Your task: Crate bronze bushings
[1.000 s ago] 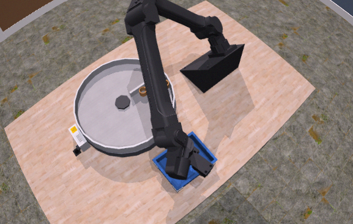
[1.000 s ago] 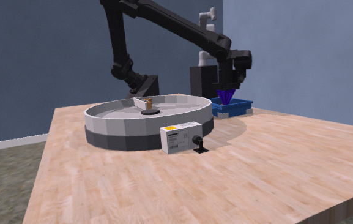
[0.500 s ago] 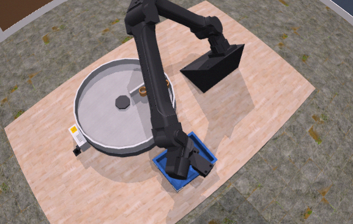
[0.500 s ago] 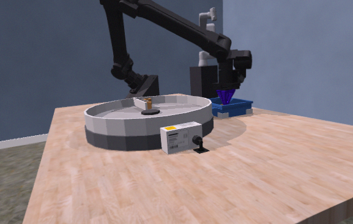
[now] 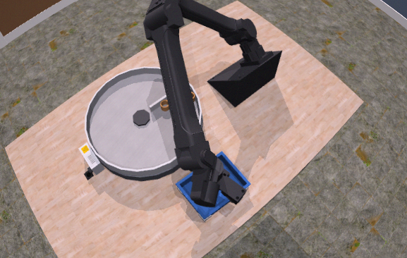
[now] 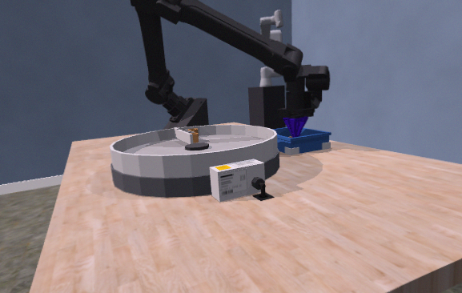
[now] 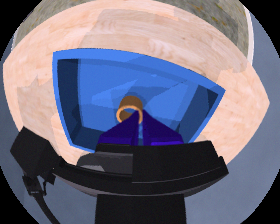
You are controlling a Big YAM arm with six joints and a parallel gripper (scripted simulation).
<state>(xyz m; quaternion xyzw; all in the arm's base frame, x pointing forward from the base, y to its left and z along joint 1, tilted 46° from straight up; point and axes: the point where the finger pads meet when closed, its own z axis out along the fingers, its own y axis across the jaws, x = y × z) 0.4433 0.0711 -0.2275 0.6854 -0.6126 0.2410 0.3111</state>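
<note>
Right now the blue crate is 10 mm behind my hand and 10 mm below it. The rest, counted from my hand: grey turning table (350 mm to the right, 20 mm above).
</note>
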